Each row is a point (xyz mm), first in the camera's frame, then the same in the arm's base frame.
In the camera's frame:
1: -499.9 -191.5 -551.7
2: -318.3 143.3 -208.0
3: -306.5 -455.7 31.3
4: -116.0 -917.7 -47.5
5: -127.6 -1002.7 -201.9
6: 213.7 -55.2 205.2
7: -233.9 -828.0 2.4
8: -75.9 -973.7 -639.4
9: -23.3 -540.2 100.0
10: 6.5 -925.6 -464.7
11: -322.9 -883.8 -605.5
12: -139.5 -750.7 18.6
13: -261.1 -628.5 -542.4
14: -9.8 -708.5 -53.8
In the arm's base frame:
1: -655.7 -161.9 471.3
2: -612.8 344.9 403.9
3: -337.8 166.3 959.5
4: 24.3 -129.0 1153.5
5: 41.0 -300.5 1115.0
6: -24.9 663.4 618.6
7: -117.4 -64.4 1166.7
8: 51.8 -603.2 793.7
9: -42.0 233.8 961.4
10: 115.8 -421.9 845.5
11: -207.9 -580.9 841.9
12: -63.4 17.0 1091.8
13: -255.5 -363.7 688.5
14: 32.5 18.0 970.7

